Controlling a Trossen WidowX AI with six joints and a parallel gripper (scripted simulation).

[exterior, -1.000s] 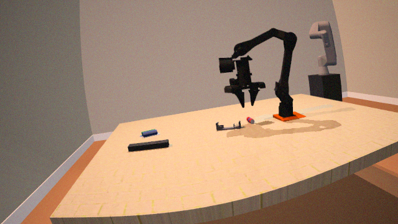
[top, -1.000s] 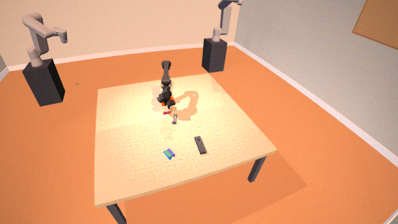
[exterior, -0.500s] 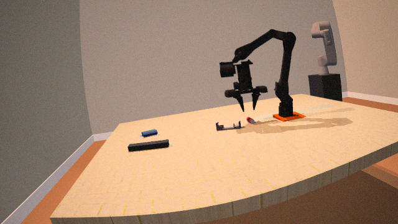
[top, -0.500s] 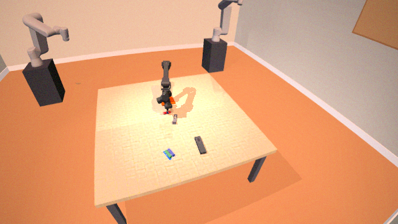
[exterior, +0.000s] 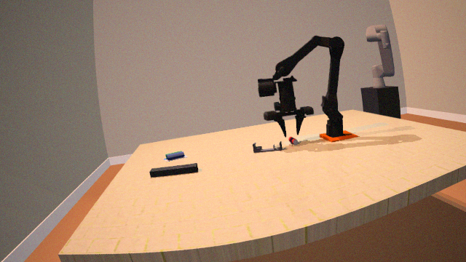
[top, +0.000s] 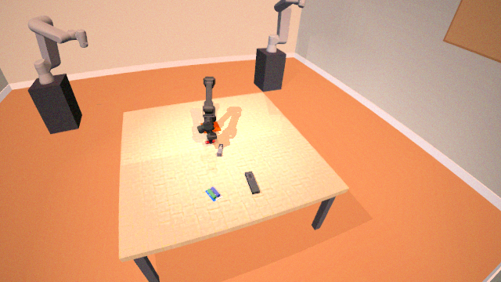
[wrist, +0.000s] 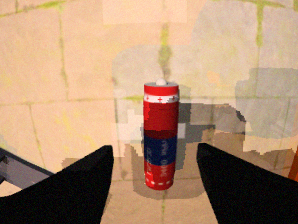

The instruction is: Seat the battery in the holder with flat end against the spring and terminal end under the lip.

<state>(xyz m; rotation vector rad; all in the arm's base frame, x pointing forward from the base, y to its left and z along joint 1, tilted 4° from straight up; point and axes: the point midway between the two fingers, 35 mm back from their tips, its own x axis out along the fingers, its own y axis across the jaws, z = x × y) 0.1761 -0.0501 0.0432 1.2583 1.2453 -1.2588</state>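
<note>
Right now my gripper tip is 2 cm above the blue battery. The rest, counted from my gripper tip: black remote 44 cm ahead, 12 cm to the left, 1 cm below.
</note>
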